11 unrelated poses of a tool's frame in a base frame.
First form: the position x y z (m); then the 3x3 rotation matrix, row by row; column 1 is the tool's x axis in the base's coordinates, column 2 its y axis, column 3 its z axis. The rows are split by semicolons.
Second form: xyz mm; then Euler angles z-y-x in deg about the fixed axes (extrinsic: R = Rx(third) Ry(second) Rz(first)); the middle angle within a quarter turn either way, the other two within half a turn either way. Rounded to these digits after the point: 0 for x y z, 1 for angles.
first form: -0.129 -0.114 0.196; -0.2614 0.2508 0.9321; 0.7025 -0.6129 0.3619; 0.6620 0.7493 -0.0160
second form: -129 -114 196 -136.2 68.8 -92.5
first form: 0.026 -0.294 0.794; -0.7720 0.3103 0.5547; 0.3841 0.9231 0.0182; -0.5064 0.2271 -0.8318
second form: 26 -294 794 -158.1 33.7 -178.7
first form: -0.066 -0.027 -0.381; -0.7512 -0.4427 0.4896; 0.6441 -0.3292 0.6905; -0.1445 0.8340 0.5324
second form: -66 -27 -381 149.5 29.3 -52.4
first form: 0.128 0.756 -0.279; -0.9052 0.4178 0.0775; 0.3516 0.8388 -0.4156; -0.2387 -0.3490 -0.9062
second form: 128 756 -279 -155.2 4.4 155.4
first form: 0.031 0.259 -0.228; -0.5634 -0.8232 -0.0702; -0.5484 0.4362 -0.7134; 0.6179 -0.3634 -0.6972
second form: 31 259 -228 124.4 -4.0 134.3
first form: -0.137 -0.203 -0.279; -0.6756 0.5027 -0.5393; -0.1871 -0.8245 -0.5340; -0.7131 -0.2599 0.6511
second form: -137 -203 -279 -143.4 -32.6 39.4
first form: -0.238 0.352 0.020; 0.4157 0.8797 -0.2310; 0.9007 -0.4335 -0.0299; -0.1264 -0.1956 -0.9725
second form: -238 352 20 -64.7 -13.4 178.2
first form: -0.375 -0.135 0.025; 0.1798 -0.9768 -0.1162; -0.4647 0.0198 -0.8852; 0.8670 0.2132 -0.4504
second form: -375 -135 25 79.6 -6.7 117.0
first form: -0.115 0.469 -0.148; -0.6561 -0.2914 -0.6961; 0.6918 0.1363 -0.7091; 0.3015 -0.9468 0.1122
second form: -115 469 -148 156.1 -44.1 81.0
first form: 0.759 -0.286 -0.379; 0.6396 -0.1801 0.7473; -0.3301 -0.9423 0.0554; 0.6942 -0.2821 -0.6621
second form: 759 -286 -379 15.7 48.4 -175.2
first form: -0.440 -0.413 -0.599; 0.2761 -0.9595 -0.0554; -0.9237 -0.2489 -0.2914; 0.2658 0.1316 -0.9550
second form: -440 -413 -599 73.9 -3.2 163.0
